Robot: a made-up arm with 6 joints.
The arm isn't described. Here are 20 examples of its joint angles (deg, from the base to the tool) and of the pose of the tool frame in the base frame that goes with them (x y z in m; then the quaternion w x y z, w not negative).
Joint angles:
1: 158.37 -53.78 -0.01 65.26 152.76 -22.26
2: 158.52 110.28 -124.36 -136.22 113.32 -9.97
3: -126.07 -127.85 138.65 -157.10 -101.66 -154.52
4: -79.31 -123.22 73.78 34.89 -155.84 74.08
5: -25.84 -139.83 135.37 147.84 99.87 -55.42
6: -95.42 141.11 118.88 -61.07 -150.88 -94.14
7: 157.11 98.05 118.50 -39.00 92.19 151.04
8: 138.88 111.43 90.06 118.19 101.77 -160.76
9: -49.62 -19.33 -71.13 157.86 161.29 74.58
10: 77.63 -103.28 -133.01 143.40 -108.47 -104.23
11: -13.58 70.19 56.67 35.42 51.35 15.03
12: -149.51 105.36 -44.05 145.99 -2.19 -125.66
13: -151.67 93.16 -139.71 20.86 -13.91 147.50
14: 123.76 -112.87 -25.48 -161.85 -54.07 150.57
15: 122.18 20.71 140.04 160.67 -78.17 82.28
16: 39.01 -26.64 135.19 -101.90 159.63 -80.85
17: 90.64 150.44 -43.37 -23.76 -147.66 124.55
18: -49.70 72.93 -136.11 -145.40 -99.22 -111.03
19: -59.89 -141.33 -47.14 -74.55 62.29 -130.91
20: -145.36 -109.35 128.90 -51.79 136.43 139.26
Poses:
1: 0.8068 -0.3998 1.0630 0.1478 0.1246 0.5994 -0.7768
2: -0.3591 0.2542 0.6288 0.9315 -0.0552 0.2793 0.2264
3: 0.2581 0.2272 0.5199 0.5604 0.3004 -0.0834 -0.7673
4: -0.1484 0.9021 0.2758 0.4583 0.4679 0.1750 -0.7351
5: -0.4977 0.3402 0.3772 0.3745 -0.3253 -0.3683 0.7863
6: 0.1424 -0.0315 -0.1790 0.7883 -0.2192 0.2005 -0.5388
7: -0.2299 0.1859 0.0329 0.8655 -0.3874 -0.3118 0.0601
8: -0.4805 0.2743 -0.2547 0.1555 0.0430 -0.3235 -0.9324
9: -0.3412 0.4966 1.0355 0.7297 -0.5667 0.3378 -0.1796
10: 0.0495 -0.2833 -0.0698 0.7486 -0.3772 0.4561 -0.2987
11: 1.0984 -0.1357 0.2517 0.6285 0.4642 0.6117 -0.1238
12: -1.0014 -0.6275 0.6354 0.2813 -0.1766 -0.2287 -0.9151
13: -0.1352 -0.1196 0.8659 0.9251 -0.0453 -0.2848 0.2471
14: 0.6034 -0.9279 -0.2573 0.1444 0.8015 -0.5773 -0.0585
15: -0.1291 0.2944 0.5100 0.5969 0.7036 -0.0354 -0.3840
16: 0.0726 0.0259 0.9069 0.1012 0.5104 -0.8317 0.1939
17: -0.0424 0.7794 -0.1885 0.4762 -0.4113 -0.0846 -0.7726
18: 0.2325 -0.1208 0.9935 0.9128 0.2128 -0.3423 0.0655
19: -0.2706 0.2962 -0.6463 0.0173 0.2988 -0.4285 -0.8525
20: 0.3935 0.3026 0.5663 0.5297 -0.0037 0.7768 0.3406
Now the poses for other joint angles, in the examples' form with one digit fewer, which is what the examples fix.
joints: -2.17 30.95 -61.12 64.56 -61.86 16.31
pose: 0.016 -0.056 1.505 0.074 -0.444 0.808 -0.379
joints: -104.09 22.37 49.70 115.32 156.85 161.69
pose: -0.076 -0.592 1.215 0.289 -0.838 -0.411 0.215
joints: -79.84 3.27 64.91 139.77 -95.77 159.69
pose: 0.064 -0.571 1.245 0.420 0.154 0.664 -0.599
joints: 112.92 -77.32 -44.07 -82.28 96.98 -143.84
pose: 0.552 -0.940 0.376 0.957 -0.176 -0.128 0.193
